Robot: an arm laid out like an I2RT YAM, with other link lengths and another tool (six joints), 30 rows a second.
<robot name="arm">
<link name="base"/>
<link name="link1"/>
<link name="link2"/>
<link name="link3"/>
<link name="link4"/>
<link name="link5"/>
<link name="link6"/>
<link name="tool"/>
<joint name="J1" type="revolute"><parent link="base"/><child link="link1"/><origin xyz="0 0 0.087"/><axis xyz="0 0 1"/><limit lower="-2.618" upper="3.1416"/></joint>
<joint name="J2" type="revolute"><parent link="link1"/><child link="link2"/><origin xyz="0.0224 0.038 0.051"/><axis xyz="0 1 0"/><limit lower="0" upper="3.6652"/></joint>
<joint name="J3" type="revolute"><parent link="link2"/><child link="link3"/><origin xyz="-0.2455 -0.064 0"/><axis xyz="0 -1 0"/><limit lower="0" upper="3.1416"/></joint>
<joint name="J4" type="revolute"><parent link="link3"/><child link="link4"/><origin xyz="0.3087 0.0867 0.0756"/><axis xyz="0 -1 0"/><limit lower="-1.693" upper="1.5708"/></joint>
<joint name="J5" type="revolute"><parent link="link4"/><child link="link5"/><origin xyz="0.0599 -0.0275 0.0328"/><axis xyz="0 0 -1"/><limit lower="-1.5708" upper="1.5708"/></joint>
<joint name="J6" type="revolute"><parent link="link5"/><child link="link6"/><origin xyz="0.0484 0 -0.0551"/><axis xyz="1 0 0"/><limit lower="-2.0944" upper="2.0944"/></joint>
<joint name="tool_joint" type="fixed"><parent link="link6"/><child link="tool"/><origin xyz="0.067 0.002 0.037" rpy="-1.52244 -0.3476 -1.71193"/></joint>
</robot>
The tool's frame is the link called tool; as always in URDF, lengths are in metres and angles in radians.
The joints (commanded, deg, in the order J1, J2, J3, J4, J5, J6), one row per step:
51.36 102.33 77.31 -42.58 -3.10 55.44
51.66 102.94 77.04 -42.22 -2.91 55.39
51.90 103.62 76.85 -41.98 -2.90 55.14
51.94 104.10 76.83 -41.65 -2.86 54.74
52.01 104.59 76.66 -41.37 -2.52 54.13
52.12 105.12 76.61 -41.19 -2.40 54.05
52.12 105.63 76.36 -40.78 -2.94 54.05
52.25 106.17 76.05 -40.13 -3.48 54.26
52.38 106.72 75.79 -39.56 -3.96 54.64
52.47 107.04 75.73 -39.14 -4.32 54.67
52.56 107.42 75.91 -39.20 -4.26 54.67
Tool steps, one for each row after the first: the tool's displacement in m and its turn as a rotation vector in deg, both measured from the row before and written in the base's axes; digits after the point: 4 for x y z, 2 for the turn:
-0.0016 0.0013 -0.0059 -0.53 0.17 0.27
-0.0015 0.0013 -0.0060 -0.55 0.30 0.47
0.0003 0.0011 -0.0033 -0.23 -0.05 0.40
0.0001 0.0003 -0.0042 -0.61 -0.20 0.52
-0.0004 0.0006 -0.0041 -0.40 0.13 0.14
-0.0008 0.0007 -0.0052 0.04 0.62 0.19
-0.0014 0.0015 -0.0056 0.19 0.59 0.12
-0.0014 0.0012 -0.0055 0.14 0.62 -0.07
-0.0006 0.0015 -0.0025 0.24 0.25 0.18
-0.0002 0.0007 -0.0018 -0.24 0.11 0.07

